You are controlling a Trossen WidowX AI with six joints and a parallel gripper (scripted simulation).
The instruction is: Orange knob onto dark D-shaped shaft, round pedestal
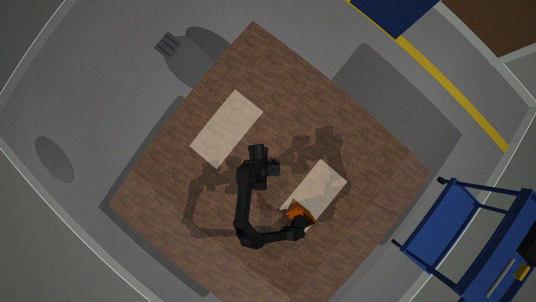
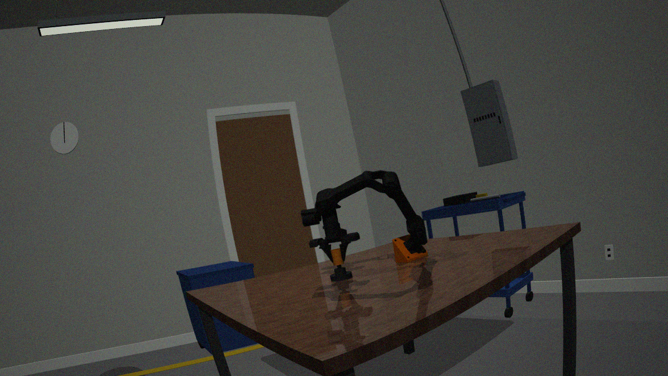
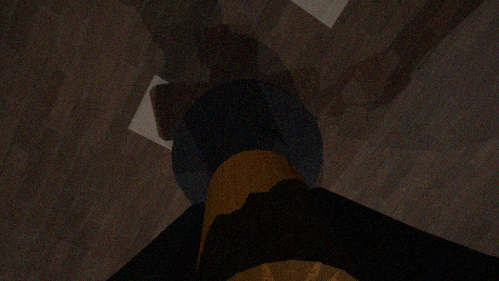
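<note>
The orange knob lies 20 mm above my gripper tip. The rest, counted from my gripper tip: round dark pedestal: 40 mm below.
</note>
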